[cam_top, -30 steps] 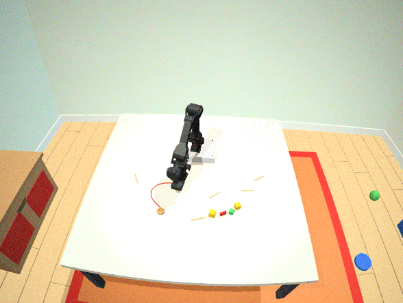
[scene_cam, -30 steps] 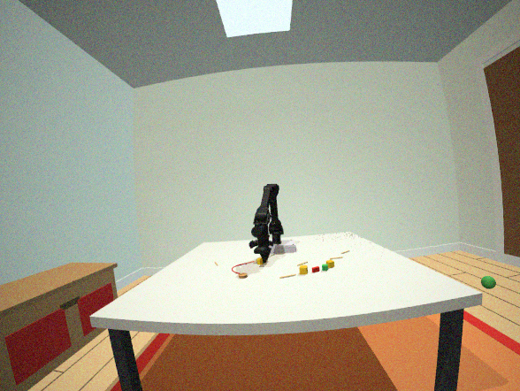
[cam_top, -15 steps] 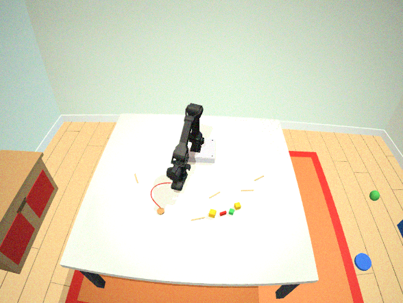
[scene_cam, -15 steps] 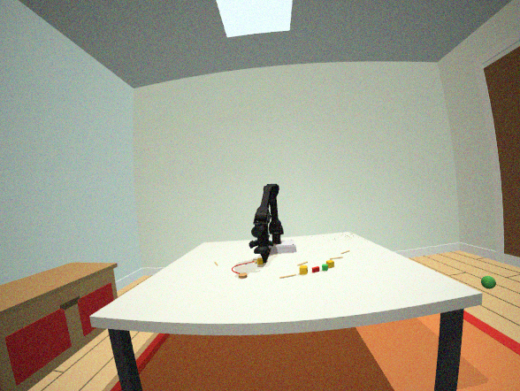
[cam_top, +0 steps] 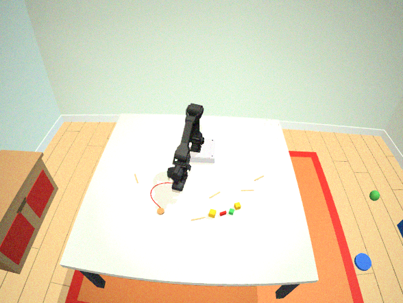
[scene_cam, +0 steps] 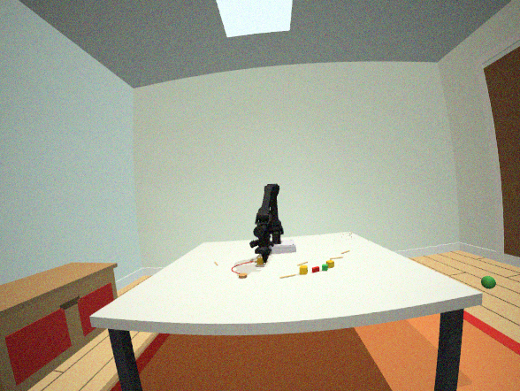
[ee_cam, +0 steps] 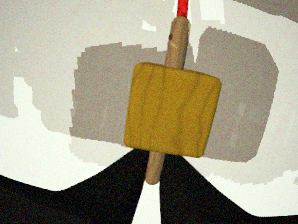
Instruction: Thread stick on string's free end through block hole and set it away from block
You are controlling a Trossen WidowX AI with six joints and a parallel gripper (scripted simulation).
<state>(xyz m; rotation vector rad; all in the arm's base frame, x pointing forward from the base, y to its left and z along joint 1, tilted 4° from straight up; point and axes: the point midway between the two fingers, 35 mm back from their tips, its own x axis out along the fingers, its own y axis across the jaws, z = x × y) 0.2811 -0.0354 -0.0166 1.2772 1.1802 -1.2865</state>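
Now: the yellow block 30 mm to the right of my gripper tip and 10 mm above it. From my gripper tip the other things lie so: thin wooden stick 40 mm to the right, 10 mm above; red block 150 mm ahead, 260 mm to the left; round wooden button 190 mm ahead, 80 mm to the right.
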